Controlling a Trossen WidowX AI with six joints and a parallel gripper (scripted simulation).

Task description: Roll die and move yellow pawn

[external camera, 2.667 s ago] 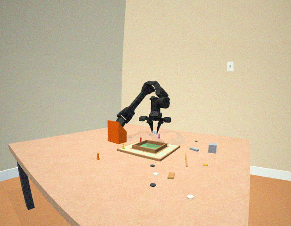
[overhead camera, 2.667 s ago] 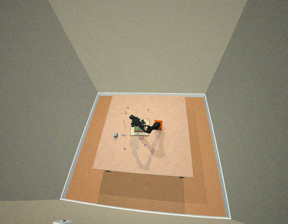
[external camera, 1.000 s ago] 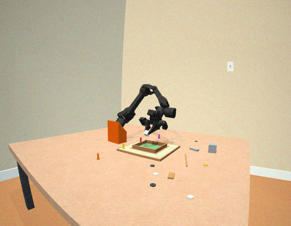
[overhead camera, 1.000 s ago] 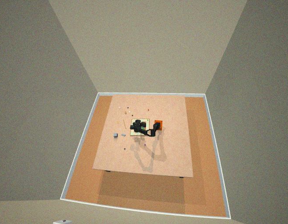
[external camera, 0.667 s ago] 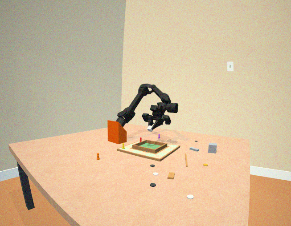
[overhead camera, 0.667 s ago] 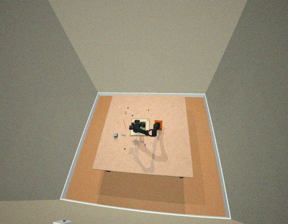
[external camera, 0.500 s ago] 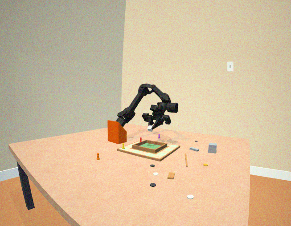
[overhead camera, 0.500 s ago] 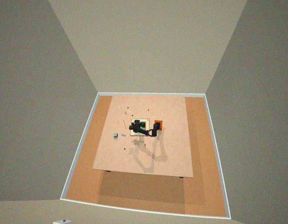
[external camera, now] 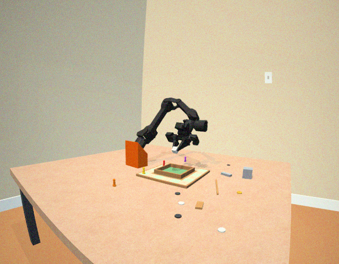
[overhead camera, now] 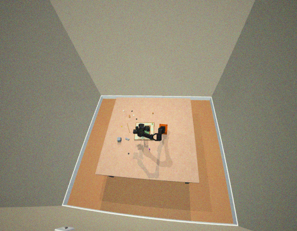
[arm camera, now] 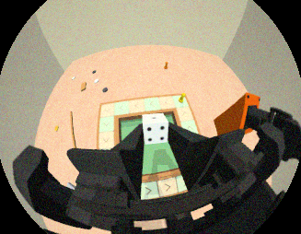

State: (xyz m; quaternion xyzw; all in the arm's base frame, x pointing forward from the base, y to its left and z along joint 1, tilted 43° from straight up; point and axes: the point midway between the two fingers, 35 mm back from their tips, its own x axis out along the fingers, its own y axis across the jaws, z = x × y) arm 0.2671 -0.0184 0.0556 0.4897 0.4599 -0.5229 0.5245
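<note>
Right now my gripper tip is right at the white die. Round my gripper tip: tray (120 mm below); then yellow pawn (110 mm behind, 120 mm to the right, 100 mm below); then red pawn (120 mm behind, 60 mm to the left, 100 mm below).
</note>
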